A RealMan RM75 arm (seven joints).
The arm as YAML. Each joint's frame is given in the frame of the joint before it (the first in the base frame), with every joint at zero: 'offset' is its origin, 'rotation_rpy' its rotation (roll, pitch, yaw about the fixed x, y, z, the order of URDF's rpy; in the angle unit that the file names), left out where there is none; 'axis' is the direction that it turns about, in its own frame. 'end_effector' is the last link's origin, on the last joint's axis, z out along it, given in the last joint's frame.
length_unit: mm
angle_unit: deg
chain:
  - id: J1
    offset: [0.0, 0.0, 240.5]
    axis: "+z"
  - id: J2
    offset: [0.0, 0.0, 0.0]
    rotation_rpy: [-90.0, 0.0, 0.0]
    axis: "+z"
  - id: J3
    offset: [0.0, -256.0, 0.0]
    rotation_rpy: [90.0, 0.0, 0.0]
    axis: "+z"
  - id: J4
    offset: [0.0, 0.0, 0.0]
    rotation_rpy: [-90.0, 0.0, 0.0]
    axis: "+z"
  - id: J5
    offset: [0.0, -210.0, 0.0]
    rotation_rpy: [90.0, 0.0, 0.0]
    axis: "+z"
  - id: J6
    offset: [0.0, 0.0, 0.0]
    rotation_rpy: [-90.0, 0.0, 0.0]
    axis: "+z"
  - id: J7
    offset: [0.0, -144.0, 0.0]
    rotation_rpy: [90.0, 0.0, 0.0]
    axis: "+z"
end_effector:
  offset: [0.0, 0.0, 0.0]
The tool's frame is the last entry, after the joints.
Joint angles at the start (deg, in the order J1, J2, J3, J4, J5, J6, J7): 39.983, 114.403, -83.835, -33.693, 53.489, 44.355, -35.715
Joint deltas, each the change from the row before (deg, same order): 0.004, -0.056, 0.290, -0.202, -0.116, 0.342, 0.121; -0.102, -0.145, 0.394, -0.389, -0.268, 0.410, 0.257; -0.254, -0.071, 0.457, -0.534, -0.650, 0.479, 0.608; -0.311, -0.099, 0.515, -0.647, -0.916, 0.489, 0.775; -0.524, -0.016, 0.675, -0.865, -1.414, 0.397, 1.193; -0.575, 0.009, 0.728, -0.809, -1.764, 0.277, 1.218; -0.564, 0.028, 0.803, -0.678, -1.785, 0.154, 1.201; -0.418, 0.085, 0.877, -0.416, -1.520, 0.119, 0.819
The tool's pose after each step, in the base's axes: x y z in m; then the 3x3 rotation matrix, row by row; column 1 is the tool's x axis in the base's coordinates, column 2 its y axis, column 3 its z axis. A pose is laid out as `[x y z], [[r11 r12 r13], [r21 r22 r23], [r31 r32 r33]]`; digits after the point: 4 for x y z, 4 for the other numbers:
[0.2770 0.4051 -0.0467], [[0.5384 -0.7761 0.3283], [-0.8190 -0.3903 0.4205], [-0.1982 -0.4953 -0.8458]]
[0.2770 0.4058 -0.0444], [[0.5356 -0.7782 0.3279], [-0.8201 -0.3867 0.4218], [-0.2015 -0.4948 -0.8453]]
[0.2777 0.4057 -0.0423], [[0.5293 -0.7814 0.3307], [-0.8235 -0.3794 0.4218], [-0.2041 -0.4956 -0.8443]]
[0.2789 0.4057 -0.0395], [[0.5227 -0.7834 0.3362], [-0.8271 -0.3704 0.4228], [-0.2067 -0.4990 -0.8416]]
[0.2812 0.4053 -0.0361], [[0.5123 -0.7861 0.3458], [-0.8322 -0.3550 0.4260], [-0.2121 -0.5060 -0.8360]]
[0.2848 0.4046 -0.0326], [[0.5026 -0.7859 0.3602], [-0.8371 -0.3384 0.4297], [-0.2159 -0.5175 -0.8280]]
[0.2889 0.4039 -0.0289], [[0.4915 -0.7857 0.3755], [-0.8423 -0.3193 0.4343], [-0.2213 -0.5298 -0.8187]]
[0.2925 0.4032 -0.0260], [[0.4819 -0.7856 0.3881], [-0.8465 -0.3030 0.4377], [-0.2263 -0.5394 -0.8111]]

